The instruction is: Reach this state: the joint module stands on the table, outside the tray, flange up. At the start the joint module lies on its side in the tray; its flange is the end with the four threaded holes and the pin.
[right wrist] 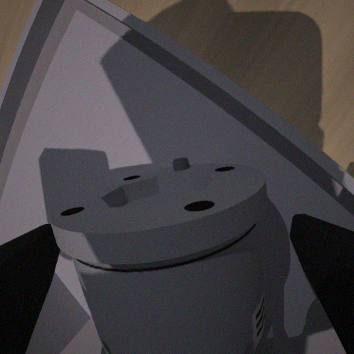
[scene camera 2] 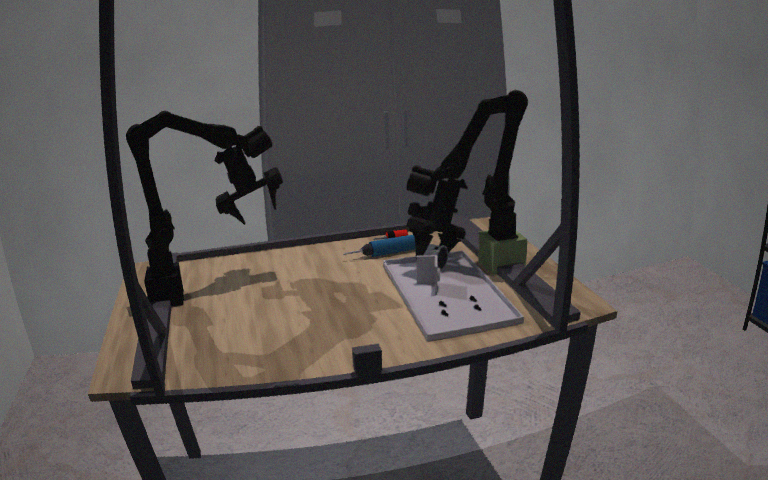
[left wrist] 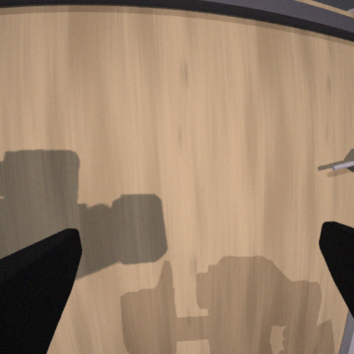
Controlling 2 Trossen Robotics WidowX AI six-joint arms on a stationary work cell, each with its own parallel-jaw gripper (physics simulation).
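Observation:
The grey joint module lies on its side in the tray. In the right wrist view its flange, with four holes and a pin, points toward the top of the picture. My right gripper is open and low over the tray, with its fingers on either side of the module; whether they touch it cannot be told. The module's lower end is cut off in that view. My left gripper is open and empty, high above the table.
A grey plate-like part stands in the tray beside the module, with several small black screws toward the front. A blue screwdriver-like tool and a red object lie behind the tray. A green block is under the right arm's base.

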